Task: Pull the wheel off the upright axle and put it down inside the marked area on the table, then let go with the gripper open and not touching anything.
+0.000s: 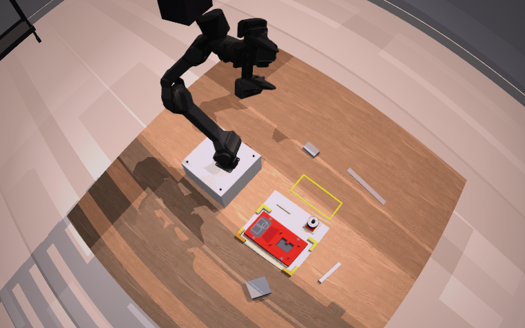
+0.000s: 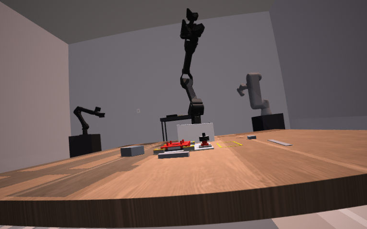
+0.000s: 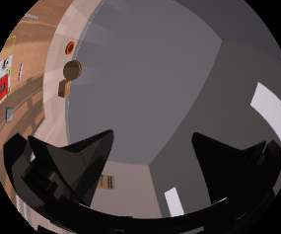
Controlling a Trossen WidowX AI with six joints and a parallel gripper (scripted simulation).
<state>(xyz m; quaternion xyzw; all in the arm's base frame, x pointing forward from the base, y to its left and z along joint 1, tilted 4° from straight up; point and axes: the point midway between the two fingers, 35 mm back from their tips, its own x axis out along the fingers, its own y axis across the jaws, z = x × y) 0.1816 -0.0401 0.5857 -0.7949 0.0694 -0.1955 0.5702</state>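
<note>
The wheel is 160 mm ahead of my gripper tip, 10 mm to the right of it and 670 mm below it. From my gripper tip the other things lie so: long grey strip: 290 mm ahead, 230 mm to the left, 710 mm below; small grey block: 20 mm ahead, 260 mm to the left, 700 mm below; short grey bar: 310 mm ahead, 140 mm to the right, 700 mm below.
</note>
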